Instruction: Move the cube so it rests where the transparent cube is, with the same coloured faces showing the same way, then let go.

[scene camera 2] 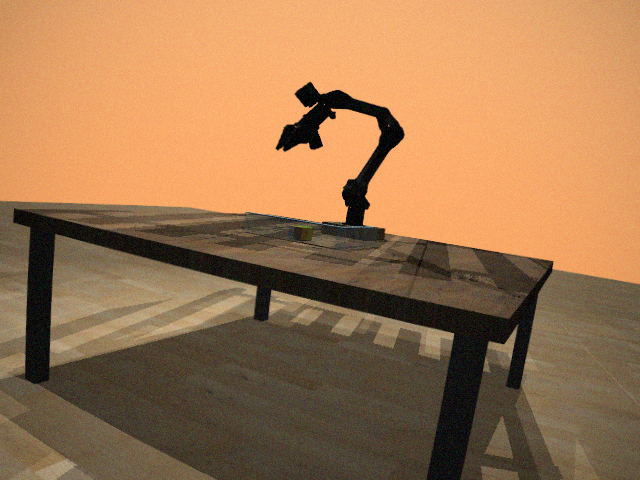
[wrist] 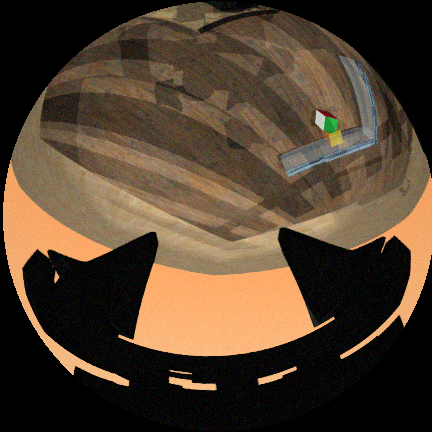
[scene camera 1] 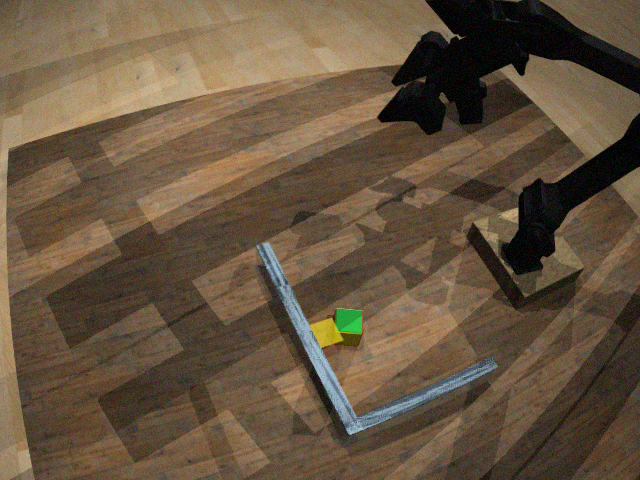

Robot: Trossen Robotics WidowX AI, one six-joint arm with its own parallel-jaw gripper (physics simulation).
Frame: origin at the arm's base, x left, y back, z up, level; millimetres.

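Seen in the pictures: gripper, fingertip midpoint: [scene camera 2: 279, 150] [wrist: 218, 236] [scene camera 1: 386, 100]; arm's base at its link origin: [scene camera 2: 354, 225] [scene camera 1: 522, 257].
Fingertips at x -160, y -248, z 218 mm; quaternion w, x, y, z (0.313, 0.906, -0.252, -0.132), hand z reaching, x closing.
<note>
Pixels of each thing's middle, then the offset from my fingertips to it.
- cube with a green top, body centre: [scene camera 1: 347, 327] [wrist: 325, 120] dx +209, dy -87, dz -239 mm
- yellow-topped cube shape at the middle of its body: [scene camera 1: 323, 340] [wrist: 331, 133] dx +222, dy -126, dz -239 mm
A cube with a green top [scene camera 1: 348, 320] [wrist: 330, 124] is on the table inside the L-shaped wall; its white and red sides show in the wrist view. A yellow-topped cube shape [scene camera 1: 325, 333] [wrist: 336, 138] is close beside it, against the long wall. Which one is the transparent cube is hard to tell. In scene camera 2 they show as one small coloured block [scene camera 2: 302, 233]. My gripper [scene camera 1: 388, 101] [scene camera 2: 281, 149] [wrist: 218, 236] is open and empty, high above the table and well away from both, on the upper right side in scene camera 1.
A see-through L-shaped wall with pale blue edges [scene camera 1: 302, 320] [wrist: 367, 125] borders the cubes on two sides. The arm's base block [scene camera 1: 558, 268] [scene camera 2: 374, 233] stands on the wooden table [scene camera 1: 180, 180] [scene camera 2: 336, 289], to the right of the cubes in both scene views.
</note>
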